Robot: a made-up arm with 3 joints. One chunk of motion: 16 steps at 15 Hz.
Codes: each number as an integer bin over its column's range. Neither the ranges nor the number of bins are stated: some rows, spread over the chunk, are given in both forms.
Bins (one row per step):
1: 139 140 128
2: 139 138 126
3: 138 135 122
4: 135 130 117
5: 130 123 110
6: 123 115 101
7: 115 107 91
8: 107 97 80
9: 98 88 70
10: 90 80 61
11: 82 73 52
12: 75 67 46
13: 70 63 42
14: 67 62 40
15: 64 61 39
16: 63 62 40
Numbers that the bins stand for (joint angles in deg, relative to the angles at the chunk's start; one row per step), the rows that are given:
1: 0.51 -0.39 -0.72
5: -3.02 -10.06 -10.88
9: -15.57 -29.96 -33.47
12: -24.59 -41.90 -47.02
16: -29.29 -44.75 -50.41
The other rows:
2: 0.51 -1.53 -1.85
3: 0.12 -3.24 -4.11
4: -1.06 -6.08 -6.93
6: -5.76 -14.61 -15.96
7: -8.90 -19.16 -21.61
8: -12.04 -24.84 -27.82
10: -18.71 -34.51 -38.55
11: -21.84 -38.49 -43.64
13: -26.55 -44.18 -49.28
14: -27.73 -44.75 -50.41
15: -28.90 -45.31 -50.98

